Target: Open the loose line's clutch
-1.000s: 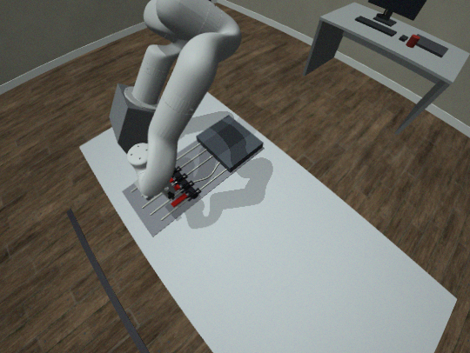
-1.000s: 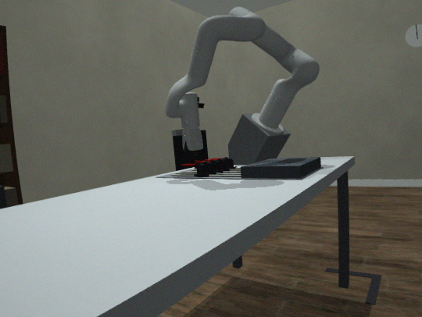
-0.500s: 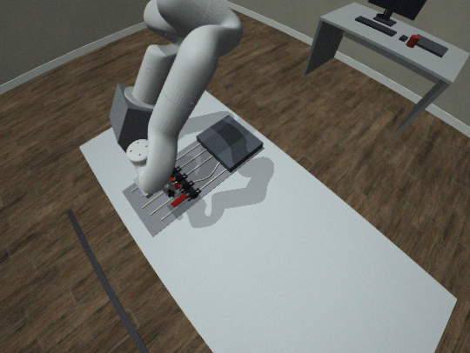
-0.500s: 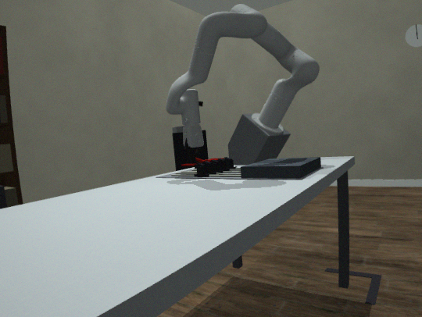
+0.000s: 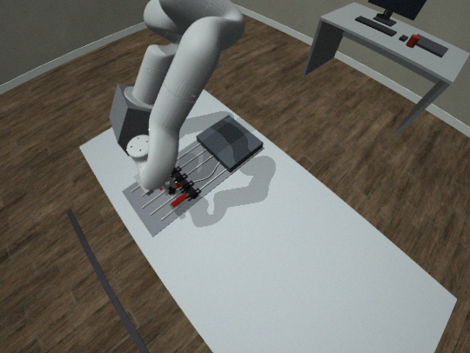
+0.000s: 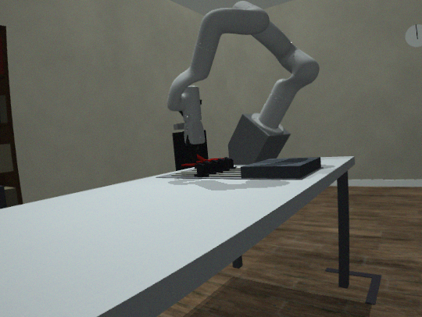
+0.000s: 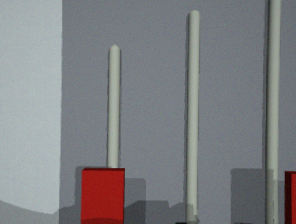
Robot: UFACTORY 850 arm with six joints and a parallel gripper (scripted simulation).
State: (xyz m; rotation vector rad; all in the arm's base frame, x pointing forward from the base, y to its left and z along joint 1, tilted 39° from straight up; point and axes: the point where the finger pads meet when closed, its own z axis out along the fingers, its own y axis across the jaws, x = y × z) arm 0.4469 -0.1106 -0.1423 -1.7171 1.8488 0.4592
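My gripper is now 9 cm above the grey baseplate, 8 cm to the left of it and 6 cm past it.
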